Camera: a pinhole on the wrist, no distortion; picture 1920 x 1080 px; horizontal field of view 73.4 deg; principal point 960.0 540.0 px. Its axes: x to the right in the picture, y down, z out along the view. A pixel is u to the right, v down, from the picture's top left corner.
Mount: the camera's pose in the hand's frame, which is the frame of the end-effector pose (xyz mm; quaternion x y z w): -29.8 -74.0 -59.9 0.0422 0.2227 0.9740 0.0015
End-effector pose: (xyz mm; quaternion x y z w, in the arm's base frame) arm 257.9 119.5 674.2 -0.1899 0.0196 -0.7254 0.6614
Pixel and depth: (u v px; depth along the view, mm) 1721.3 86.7 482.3
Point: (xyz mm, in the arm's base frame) 649.9 422.2 821.8
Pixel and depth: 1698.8 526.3 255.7
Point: 360.9 304.1 790.8
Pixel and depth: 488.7 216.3 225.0
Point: 356.8 67.4 774.0
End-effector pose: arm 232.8 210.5 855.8 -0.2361 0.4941 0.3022 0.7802
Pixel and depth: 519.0 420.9 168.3
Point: 288.2 281.8 849.1
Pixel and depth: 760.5 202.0 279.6
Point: 263.0 402.1 877.9
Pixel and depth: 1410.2 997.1 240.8
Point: 359.7 290.4 1023.4
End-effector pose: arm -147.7 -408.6 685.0 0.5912 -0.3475 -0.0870 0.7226
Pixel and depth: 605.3 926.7 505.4
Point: -306.5 -845.0 777.8
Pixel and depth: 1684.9 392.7 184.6
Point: -307.0 -420.7 669.0
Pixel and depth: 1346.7 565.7 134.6
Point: -226.1 -433.8 649.7
